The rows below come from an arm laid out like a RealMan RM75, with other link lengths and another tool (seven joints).
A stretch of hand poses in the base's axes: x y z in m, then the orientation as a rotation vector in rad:
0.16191, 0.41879, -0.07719, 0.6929, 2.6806, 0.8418
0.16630, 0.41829, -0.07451, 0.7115, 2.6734, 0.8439
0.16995, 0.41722, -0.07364, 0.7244, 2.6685, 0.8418
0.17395, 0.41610, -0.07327, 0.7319, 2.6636, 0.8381
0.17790, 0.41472, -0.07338, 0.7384, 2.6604, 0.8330
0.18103, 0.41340, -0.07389, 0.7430, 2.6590, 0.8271
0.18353, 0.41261, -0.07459, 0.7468, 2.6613, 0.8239
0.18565, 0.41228, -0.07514, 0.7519, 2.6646, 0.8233
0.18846, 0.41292, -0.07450, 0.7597, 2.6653, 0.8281
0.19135, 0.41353, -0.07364, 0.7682, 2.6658, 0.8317
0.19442, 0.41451, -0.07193, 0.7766, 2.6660, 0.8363
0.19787, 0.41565, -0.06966, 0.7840, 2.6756, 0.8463
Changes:
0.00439, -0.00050, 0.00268, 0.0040, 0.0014, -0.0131
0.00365, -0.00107, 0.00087, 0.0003, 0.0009, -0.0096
0.00400, -0.00112, 0.00037, -0.0016, -0.0014, -0.0069
0.00395, -0.00138, -0.00011, -0.0026, -0.0004, -0.0058
0.00313, -0.00132, -0.00051, -0.0035, 0.0003, -0.0041
0.00250, -0.00079, -0.00070, -0.0016, 0.0033, -0.0017
0.00212, -0.00033, -0.00055, 0.0004, 0.0049, -0.0016
0.00281, 0.00064, 0.00064, 0.0045, 0.0041, -0.0033
0.00289, 0.00061, 0.00086, 0.0038, 0.0042, -0.0040
0.00307, 0.00098, 0.00171, 0.0045, 0.0040, -0.0038
0.00345, 0.00114, 0.00227, 0.0083, 0.0120, 0.0016

